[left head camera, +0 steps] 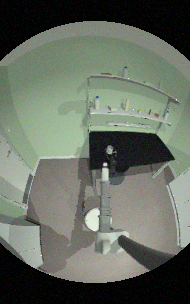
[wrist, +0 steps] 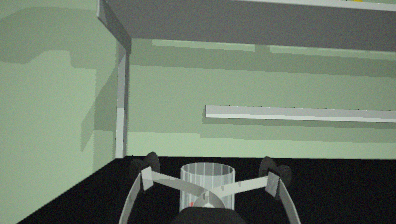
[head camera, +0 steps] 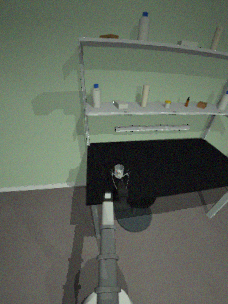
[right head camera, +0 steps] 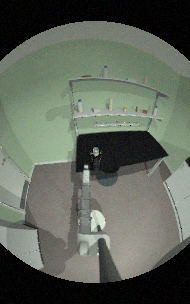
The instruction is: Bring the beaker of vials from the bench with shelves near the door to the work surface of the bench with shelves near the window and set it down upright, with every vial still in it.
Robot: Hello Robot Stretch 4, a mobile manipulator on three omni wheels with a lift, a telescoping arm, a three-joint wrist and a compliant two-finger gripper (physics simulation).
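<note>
The clear beaker [head camera: 119, 170] [left head camera: 110, 149] [right head camera: 96, 150] [wrist: 207, 172] looks upright at the black work surface [head camera: 170, 160] [left head camera: 140, 147] [right head camera: 125, 147] [wrist: 340, 195] of the shelved bench, near its left part. A small red spot shows low inside it in the wrist view; the vials are mostly hidden and cannot be counted. My gripper [head camera: 120, 175] [wrist: 208, 167] is open wide. Its fingertips stand to the left and right of the beaker, with gaps on both sides. The gripper's dark body hides the beaker's base in the wrist view.
Two shelves [head camera: 150, 111] [wrist: 250, 25] with bottles and small boxes hang above the back of the bench. A white rail [head camera: 150, 128] [wrist: 300, 114] runs along the wall below them. A shelf post [wrist: 121, 100] stands at the left. A dark round stool [head camera: 134, 220] is under the bench's front edge.
</note>
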